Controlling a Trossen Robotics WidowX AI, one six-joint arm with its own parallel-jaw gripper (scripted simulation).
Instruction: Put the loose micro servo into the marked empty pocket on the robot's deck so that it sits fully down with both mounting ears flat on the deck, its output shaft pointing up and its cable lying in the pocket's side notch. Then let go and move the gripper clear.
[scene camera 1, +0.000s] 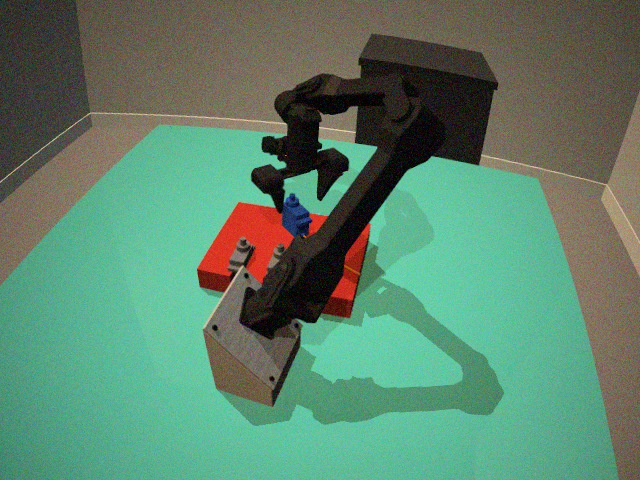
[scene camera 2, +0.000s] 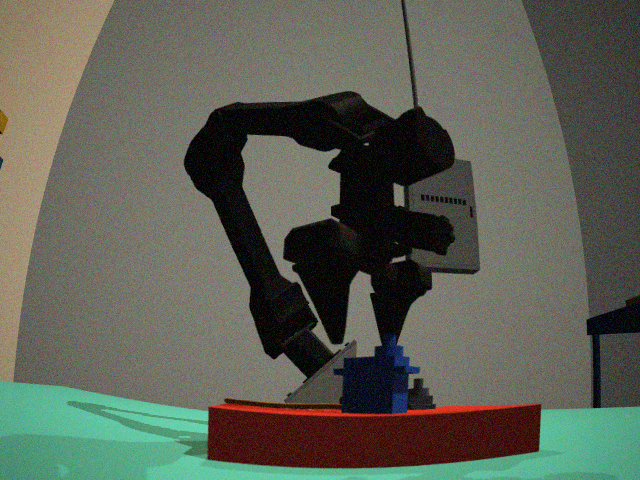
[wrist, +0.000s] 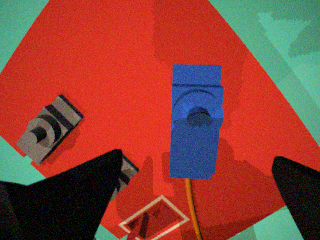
My gripper is open, holding nothing. I also see a blue micro servo and a red deck.
My gripper is seen too in scene camera 1 and in the wrist view.
